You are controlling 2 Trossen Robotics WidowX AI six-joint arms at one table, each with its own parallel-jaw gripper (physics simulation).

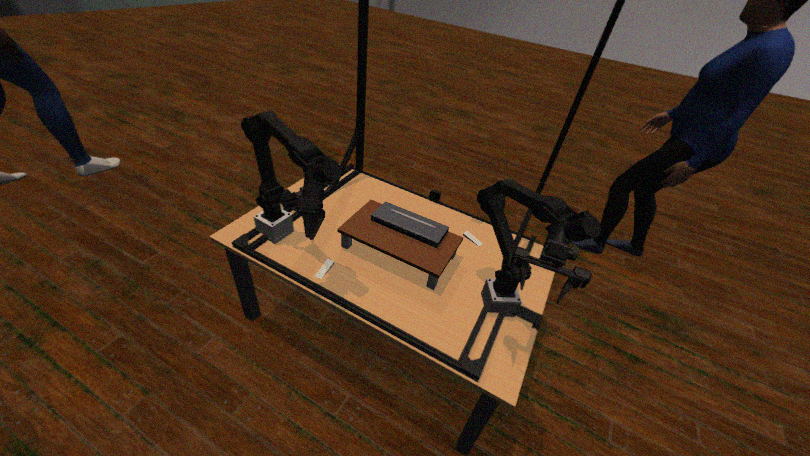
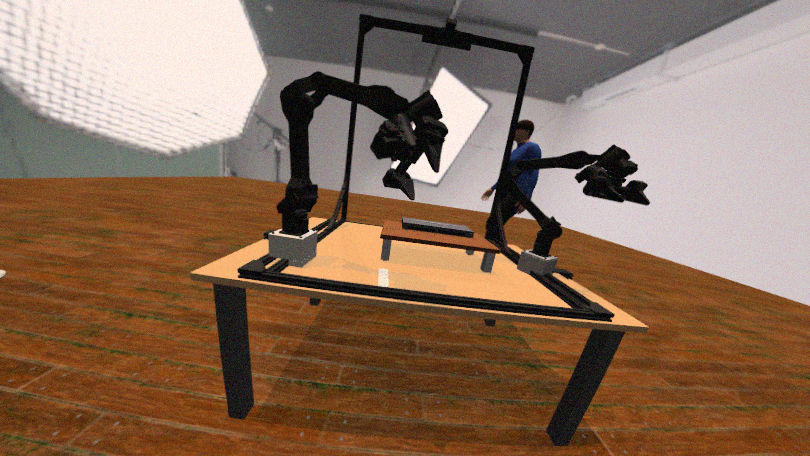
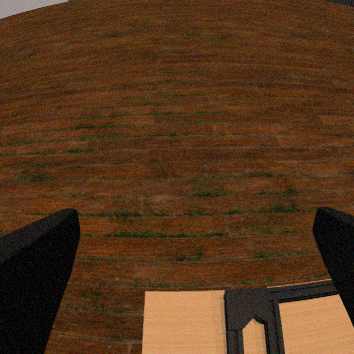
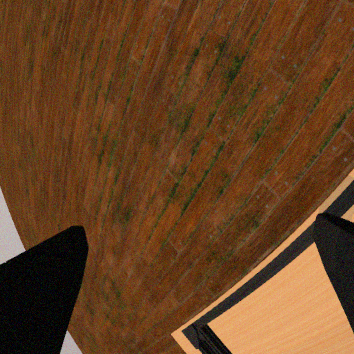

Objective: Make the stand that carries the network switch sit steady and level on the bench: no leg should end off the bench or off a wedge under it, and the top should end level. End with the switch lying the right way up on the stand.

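Places are measured from the left arm's base along level axes (x left, y ahead, z down), in millimetres.
Pixels of known places: left gripper, fingertip midpoint: (image 1: 539,296) (image 2: 636,202) (image 3: 201,222); right gripper, fingertip midpoint: (image 1: 309,238) (image 2: 423,186) (image 4: 202,233); left arm's base, origin of the base link: (image 1: 503,289) (image 2: 539,254); right arm's base, origin of the base link: (image 1: 272,215) (image 2: 294,232).
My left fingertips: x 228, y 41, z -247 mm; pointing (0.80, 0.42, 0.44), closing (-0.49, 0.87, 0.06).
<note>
Ahead of a thing's pixels: the offset from my left fingertips to its top centre. "pt": to the spot under its first point. Level surfaces: height alone.
The brown stand (image 1: 391,243) (image 2: 396,233) is upright on the bench on short grey legs; a far leg is hidden, and I cannot tell whether its top is level. The dark grey network switch {dx -514, dy +276, dz +201 mm} (image 1: 409,224) (image 2: 436,227) lies flat near the stand's back edge, a pale strip on its upper face. One white wedge {dx -354, dy +585, dz +316 mm} (image 1: 324,268) (image 2: 383,276) lies in front of the stand, apart from it. Another wedge {dx -573, dy -14, dz +316 mm} (image 1: 472,237) lies beyond its right end. My left gripper (image 1: 542,293) (image 2: 634,201) (image 3: 201,222) is open and empty, out at the right. My right gripper (image 2: 424,185) (image 4: 202,233) is open and empty, raised left of the stand.
The wooden bench {dz +328 mm} (image 1: 385,305) (image 2: 340,237) has black rails (image 1: 362,310) (image 2: 419,295) along its front and sides. Black frame posts {pt dx -1034, dy +504, dz -122 mm} (image 1: 361,84) (image 2: 352,130) rise behind the stand. A person in blue (image 1: 731,84) (image 2: 527,158) is beyond the bench's right side.
</note>
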